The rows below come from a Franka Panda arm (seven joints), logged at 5 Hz.
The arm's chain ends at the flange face. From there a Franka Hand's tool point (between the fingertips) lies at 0.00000 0.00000 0.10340 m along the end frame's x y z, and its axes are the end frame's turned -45 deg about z.
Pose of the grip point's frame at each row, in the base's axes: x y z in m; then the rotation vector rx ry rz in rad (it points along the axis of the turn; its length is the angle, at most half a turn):
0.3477, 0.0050, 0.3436, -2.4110, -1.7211, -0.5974
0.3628, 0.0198, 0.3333, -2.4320, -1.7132, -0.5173
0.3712, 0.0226, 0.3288, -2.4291, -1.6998, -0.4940
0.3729, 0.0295, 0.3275, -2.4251, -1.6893, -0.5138
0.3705, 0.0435, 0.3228, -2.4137, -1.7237, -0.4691
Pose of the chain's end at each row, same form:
0.3222, -0.0280, 0.4382, -2.7688, -0.6403, -0.4630
0.3415, -0.0104, 0.4299, -2.8008, -0.6293, -0.3930
0.3518, -0.0079, 0.4257, -2.7989, -0.6196, -0.3656
0.3526, -0.0022, 0.4238, -2.7879, -0.6110, -0.3797
0.3529, 0.0136, 0.4202, -2.7993, -0.6479, -0.3425

